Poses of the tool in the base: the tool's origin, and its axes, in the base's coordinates. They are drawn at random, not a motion.
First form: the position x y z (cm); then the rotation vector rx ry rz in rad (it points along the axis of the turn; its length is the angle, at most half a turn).
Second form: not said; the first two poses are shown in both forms.
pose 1, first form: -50.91 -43.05 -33.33 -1.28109 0.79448 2.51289
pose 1, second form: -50.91 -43.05 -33.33 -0.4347 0.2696 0.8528 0.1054
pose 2, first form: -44.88 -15.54 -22.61 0.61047 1.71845 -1.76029
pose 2, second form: -44.88 -15.54 -22.61 0.2298 0.6470 -0.6628 0.2988
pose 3, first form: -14.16 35.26 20.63 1.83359 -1.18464 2.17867
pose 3, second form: -14.16 35.26 20.63 0.5943 -0.3839 0.7061 0.0287
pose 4, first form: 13.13 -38.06 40.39 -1.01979 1.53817 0.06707
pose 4, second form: 13.13 -38.06 40.39 -0.4405 0.6644 0.0290 0.6031
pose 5, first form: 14.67 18.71 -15.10 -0.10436 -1.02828 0.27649
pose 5, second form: 14.67 18.71 -15.10 -0.0497 -0.4900 0.1317 0.8603
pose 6, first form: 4.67 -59.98 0.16 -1.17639 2.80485 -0.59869
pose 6, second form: 4.67 -59.98 0.16 -0.3794 0.9046 -0.1931 0.0208
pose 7, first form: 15.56 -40.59 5.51 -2.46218 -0.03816 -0.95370
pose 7, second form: 15.56 -40.59 5.51 -0.9033 -0.0140 -0.3499 0.2478
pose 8, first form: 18.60 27.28 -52.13 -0.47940 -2.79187 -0.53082
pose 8, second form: 18.60 27.28 -52.13 -0.1649 -0.9606 -0.1826 0.1294
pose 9, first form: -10.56 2.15 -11.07 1.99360 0.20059 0.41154
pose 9, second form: -10.56 2.15 -11.07 0.8319 0.0837 0.1717 0.5210
